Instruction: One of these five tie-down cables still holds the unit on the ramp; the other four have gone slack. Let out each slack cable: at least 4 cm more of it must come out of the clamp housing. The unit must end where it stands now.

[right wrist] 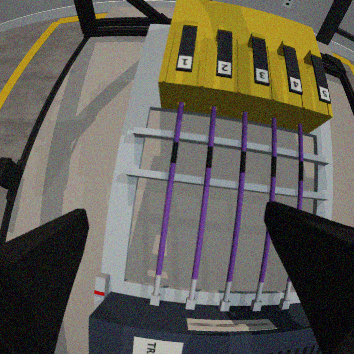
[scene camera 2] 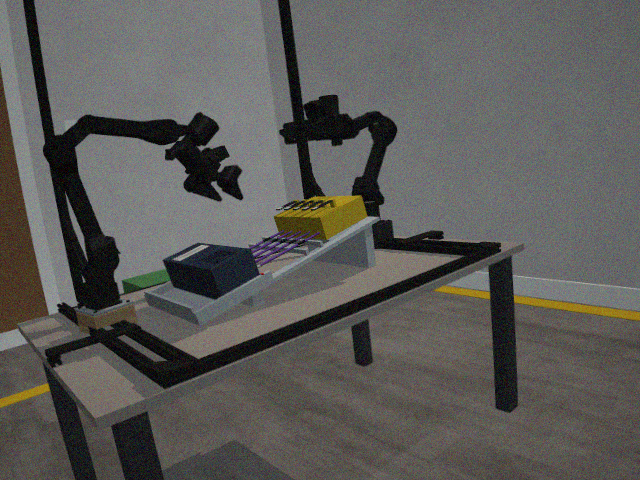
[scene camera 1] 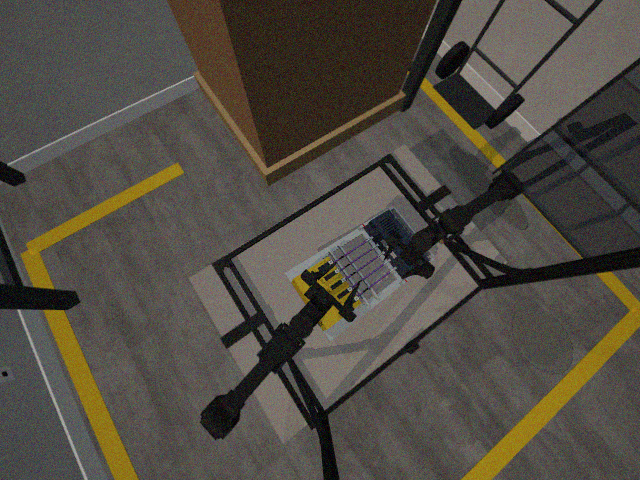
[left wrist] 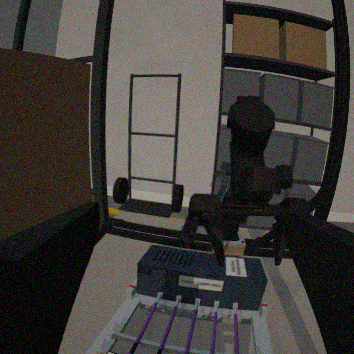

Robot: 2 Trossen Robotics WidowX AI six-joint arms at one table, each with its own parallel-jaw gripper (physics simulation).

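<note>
The dark blue unit [scene camera 2: 211, 271] [left wrist: 150, 282] [right wrist: 112, 325] rests low on the pale ramp [scene camera 2: 330, 241] [right wrist: 116, 225]. The yellow clamp housing [scene camera 2: 343, 219] [right wrist: 240, 100] sits at the ramp's top, with black levers numbered 1 to 5. Purple cables [left wrist: 192, 325] [right wrist: 167, 200] with black bands run from it to the unit. I cannot tell which cable is taut. My right gripper [scene camera 2: 231, 198] [right wrist: 177, 216] is open and empty, above the unit's end of the cables. My left gripper [scene camera 2: 285, 133] [scene camera 1: 343, 274] is open and empty, high above the clamp housing.
A black frame [scene camera 2: 310, 314] runs around the table [scene camera 2: 118, 384]. A green block [scene camera 2: 144, 281] lies behind the unit in scene camera 2. Red marks [right wrist: 99, 293] show at the ramp's side by the unit. A hand truck [left wrist: 153, 134] and a large brown box [scene camera 1: 330, 77] stand beyond the table.
</note>
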